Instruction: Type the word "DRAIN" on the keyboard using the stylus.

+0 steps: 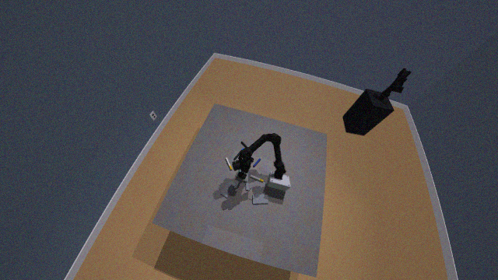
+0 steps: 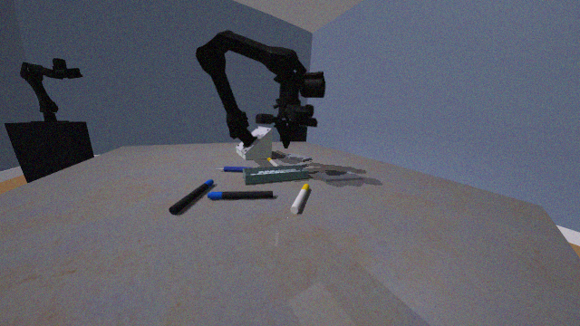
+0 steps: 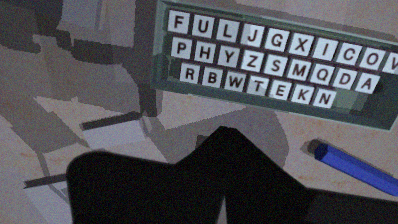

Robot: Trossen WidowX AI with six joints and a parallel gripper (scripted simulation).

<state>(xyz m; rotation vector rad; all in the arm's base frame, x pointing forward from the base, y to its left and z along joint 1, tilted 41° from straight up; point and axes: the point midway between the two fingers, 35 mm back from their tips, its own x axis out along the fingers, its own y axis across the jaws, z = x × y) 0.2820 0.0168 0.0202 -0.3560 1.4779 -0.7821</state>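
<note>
Right now the stylus is 110 mm behind my gripper tip, 150 mm to the right of it and 80 mm below it. From my gripper tip the other things lie so: stylus tip: 120 mm behind, 180 mm to the right, 80 mm below; flat grey pad: 110 mm ahead, 150 mm to the left, 80 mm below.
</note>
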